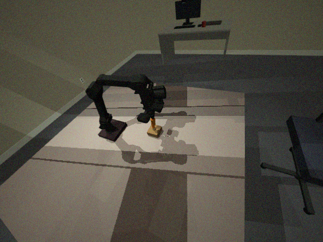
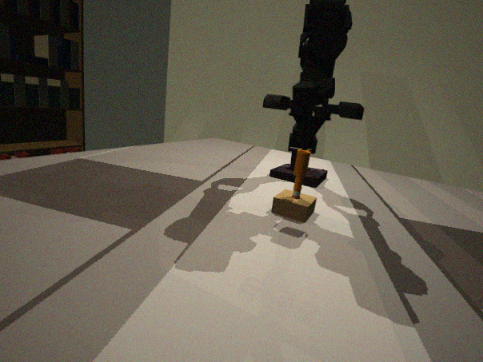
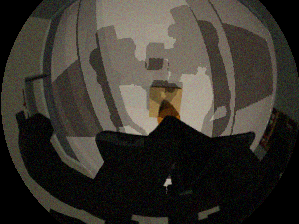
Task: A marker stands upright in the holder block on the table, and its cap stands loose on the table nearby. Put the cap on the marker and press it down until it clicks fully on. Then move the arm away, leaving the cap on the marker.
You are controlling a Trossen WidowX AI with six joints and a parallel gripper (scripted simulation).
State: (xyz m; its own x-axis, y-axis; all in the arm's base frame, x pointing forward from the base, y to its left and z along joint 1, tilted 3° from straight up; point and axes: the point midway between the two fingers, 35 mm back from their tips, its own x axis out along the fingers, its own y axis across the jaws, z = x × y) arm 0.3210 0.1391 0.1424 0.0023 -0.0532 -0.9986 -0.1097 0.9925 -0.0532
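Now: gripper tip 30 mm above the orange cap and 10 mm past it. Also, from my gripper tip: thin pale band (100 mm below, 10 mm to the right, 10 mm behind); then holder block (130 mm below, 10 mm to the right, 10 mm behind).
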